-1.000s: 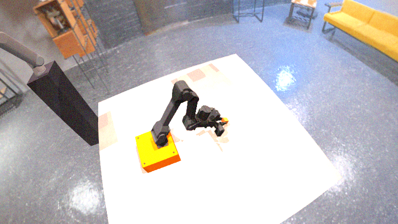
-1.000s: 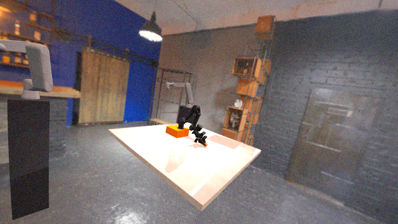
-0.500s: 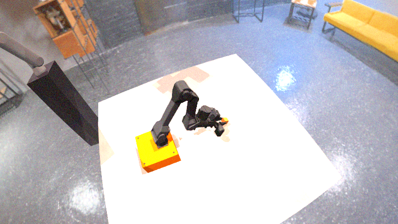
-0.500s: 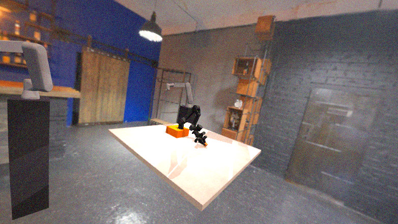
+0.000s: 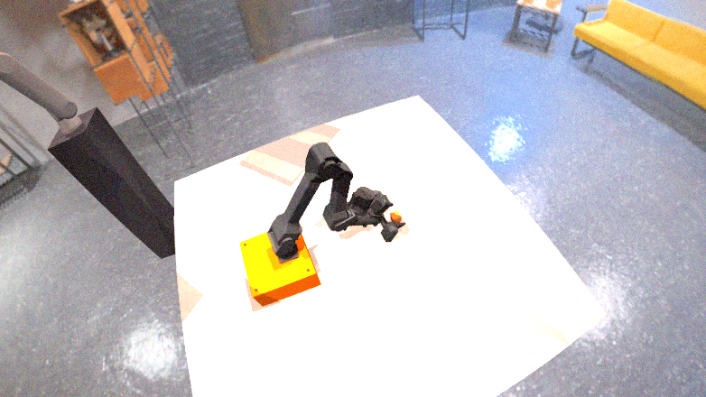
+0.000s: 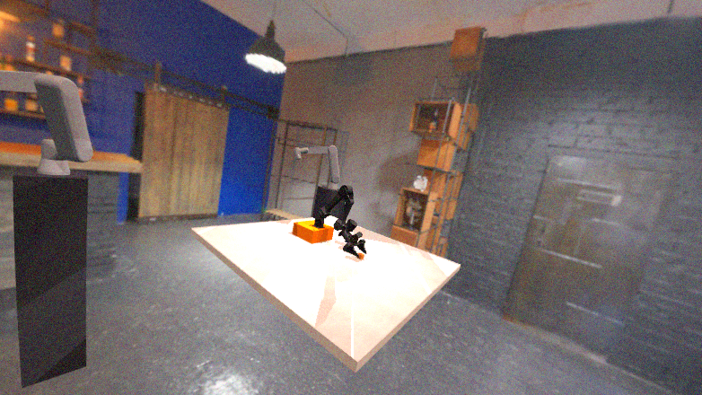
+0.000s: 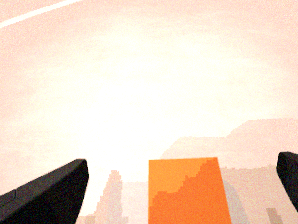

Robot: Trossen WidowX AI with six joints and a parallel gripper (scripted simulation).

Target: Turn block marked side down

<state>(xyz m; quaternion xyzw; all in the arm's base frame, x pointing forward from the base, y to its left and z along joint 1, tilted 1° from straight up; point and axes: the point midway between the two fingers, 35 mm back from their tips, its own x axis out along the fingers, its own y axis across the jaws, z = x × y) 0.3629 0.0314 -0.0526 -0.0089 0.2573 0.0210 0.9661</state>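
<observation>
Right now my gripper tip is 20 mm above the orange block and 10 mm past it.
</observation>
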